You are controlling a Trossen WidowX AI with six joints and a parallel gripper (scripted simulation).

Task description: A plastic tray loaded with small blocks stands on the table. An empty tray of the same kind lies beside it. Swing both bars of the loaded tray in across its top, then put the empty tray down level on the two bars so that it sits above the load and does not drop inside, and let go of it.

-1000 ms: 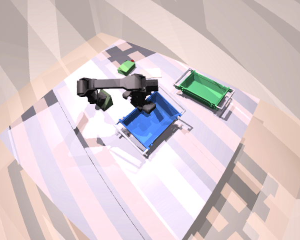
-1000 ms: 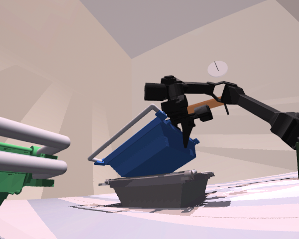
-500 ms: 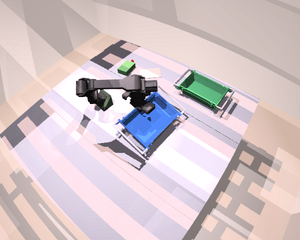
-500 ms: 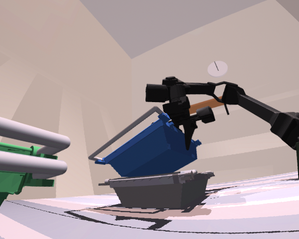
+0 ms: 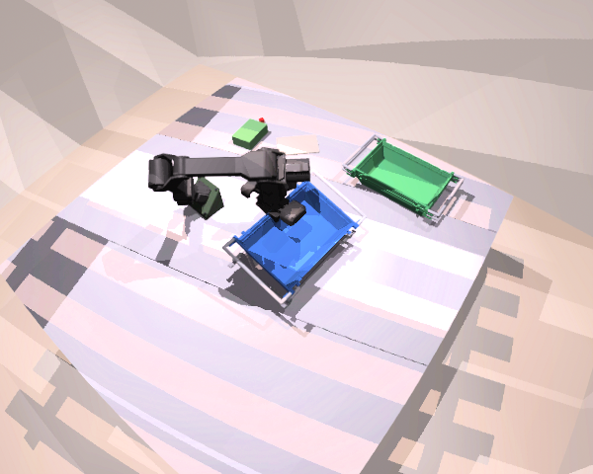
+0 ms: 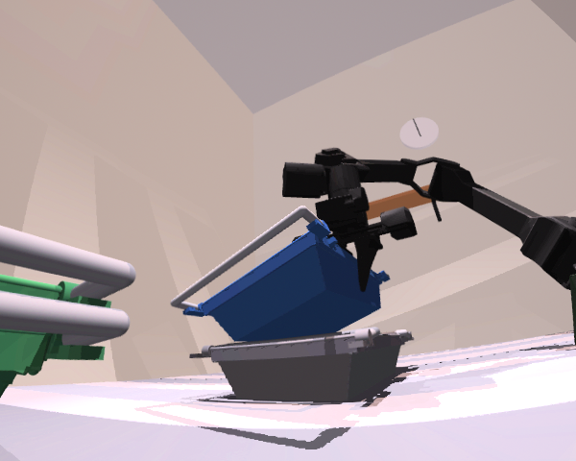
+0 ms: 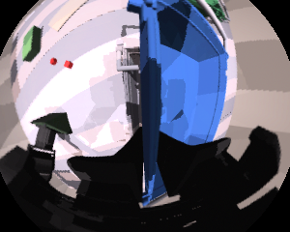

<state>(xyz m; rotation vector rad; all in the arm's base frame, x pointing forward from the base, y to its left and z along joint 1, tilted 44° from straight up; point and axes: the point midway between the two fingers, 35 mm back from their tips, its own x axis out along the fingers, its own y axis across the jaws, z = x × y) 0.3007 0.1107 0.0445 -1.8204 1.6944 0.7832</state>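
My gripper tip is now 8 cm short of the blue tray, 1 cm to the right of it and 1 cm below it. Round my gripper tip: flat plate 36 cm to the left, 28 cm behind, 12 cm below; green box 44 cm behind, 28 cm to the left, 10 cm below.
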